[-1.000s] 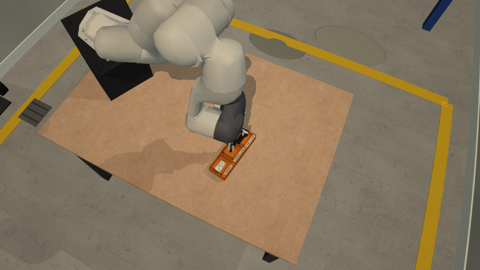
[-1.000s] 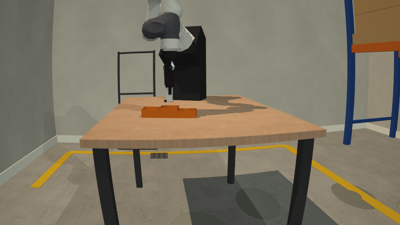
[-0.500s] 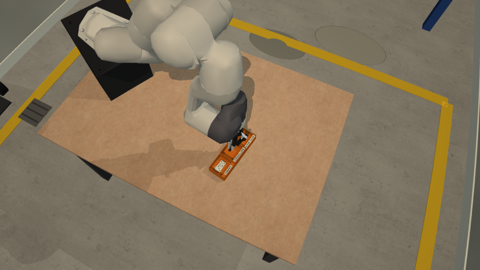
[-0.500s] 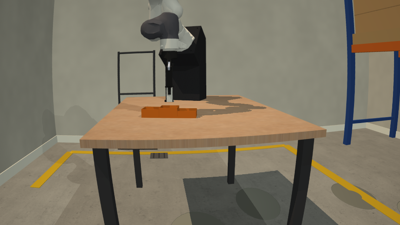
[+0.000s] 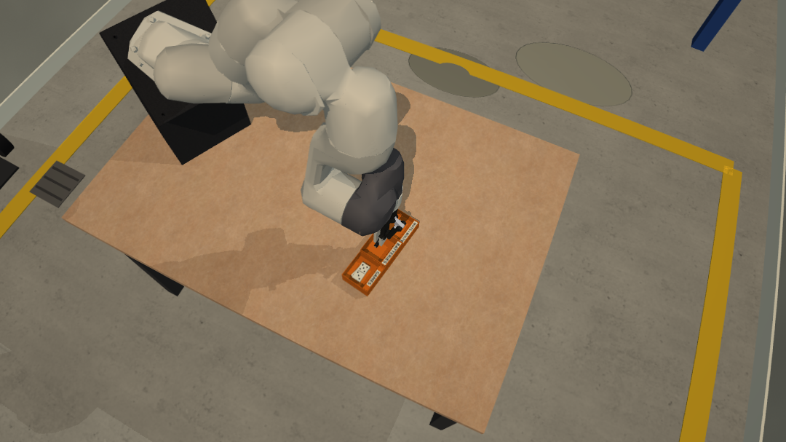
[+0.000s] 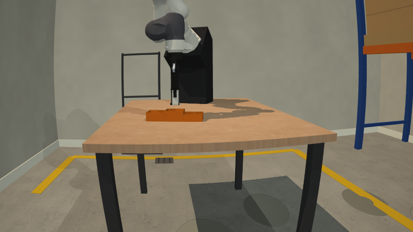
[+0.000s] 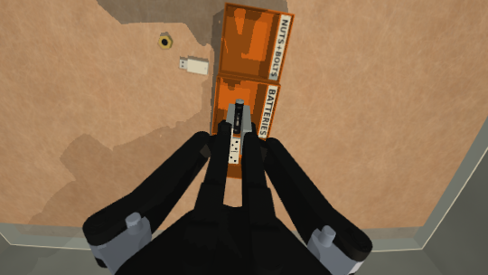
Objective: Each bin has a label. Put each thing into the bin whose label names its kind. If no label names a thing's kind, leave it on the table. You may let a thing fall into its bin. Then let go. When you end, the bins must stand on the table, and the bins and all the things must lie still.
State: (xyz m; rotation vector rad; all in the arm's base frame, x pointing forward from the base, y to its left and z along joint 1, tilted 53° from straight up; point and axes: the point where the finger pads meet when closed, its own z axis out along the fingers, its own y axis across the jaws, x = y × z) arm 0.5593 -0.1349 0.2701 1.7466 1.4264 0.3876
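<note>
Now: hand 11 cm to the right of the brass nut, 10 cm above it and 7 cm past it. The rest, counted from my hand: black battery (3 cm below); white USB stick (10 cm below, 7 cm to the left, 5 cm behind).
</note>
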